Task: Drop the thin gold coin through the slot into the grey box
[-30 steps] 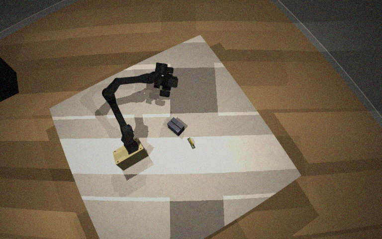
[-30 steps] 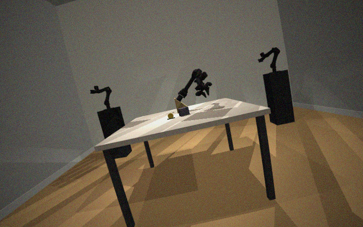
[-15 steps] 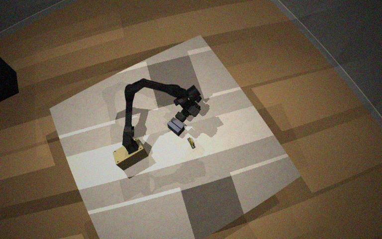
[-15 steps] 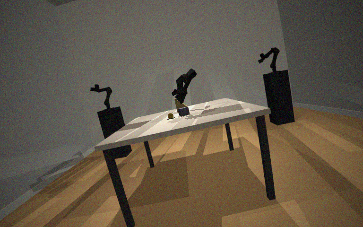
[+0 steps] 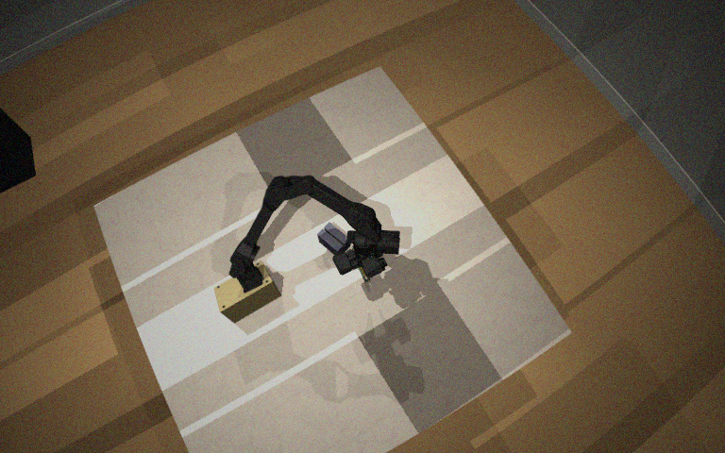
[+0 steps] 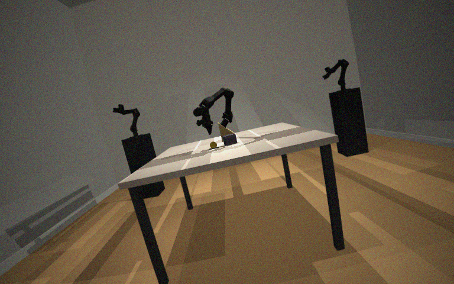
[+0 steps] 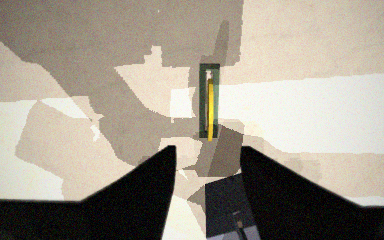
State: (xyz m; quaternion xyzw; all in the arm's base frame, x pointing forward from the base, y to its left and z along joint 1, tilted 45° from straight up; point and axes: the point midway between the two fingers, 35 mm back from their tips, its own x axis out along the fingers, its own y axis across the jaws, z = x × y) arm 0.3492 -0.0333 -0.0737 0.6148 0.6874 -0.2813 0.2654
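The gold coin lies 9 cm below my gripper tip.
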